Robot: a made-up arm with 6 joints.
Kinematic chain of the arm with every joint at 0, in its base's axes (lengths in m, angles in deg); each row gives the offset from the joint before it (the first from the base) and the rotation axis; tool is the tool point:
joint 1: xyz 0 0 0.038 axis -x
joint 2: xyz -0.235 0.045 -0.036 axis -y
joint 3: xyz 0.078 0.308 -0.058 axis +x
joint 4: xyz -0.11 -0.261 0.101 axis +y
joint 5: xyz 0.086 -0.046 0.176 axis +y
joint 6: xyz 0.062 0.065 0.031 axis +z
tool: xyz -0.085 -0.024 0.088
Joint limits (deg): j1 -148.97..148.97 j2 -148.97..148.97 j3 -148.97..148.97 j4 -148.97..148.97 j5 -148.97..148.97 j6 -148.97..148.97
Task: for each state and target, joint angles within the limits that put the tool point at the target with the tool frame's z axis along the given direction. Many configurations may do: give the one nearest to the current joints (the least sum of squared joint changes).
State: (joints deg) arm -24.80 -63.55 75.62 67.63 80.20 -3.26
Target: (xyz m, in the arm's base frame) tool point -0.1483 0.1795 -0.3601 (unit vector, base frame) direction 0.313 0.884 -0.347
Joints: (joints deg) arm 3.66 -20.53 79.87 32.29 124.46 -2.97
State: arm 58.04 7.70 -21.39 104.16 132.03 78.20
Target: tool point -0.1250 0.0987 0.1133 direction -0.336 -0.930 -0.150
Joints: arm 14.55 -21.92 -61.06 103.84 85.97 64.19
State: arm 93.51 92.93 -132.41 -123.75 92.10 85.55
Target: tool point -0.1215 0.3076 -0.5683 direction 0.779 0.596 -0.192
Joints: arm 57.36 140.46 -148.97 -147.96 127.63 136.91
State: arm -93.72 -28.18 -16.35 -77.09 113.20 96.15
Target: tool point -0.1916 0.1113 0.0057 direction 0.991 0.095 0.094
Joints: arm -86.79 3.49 33.52 -35.31 135.65 87.90
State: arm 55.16 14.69 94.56 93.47 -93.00 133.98
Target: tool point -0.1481 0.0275 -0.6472 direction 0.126 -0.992 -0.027
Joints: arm 43.91 -33.39 126.84 93.27 -63.64 128.54
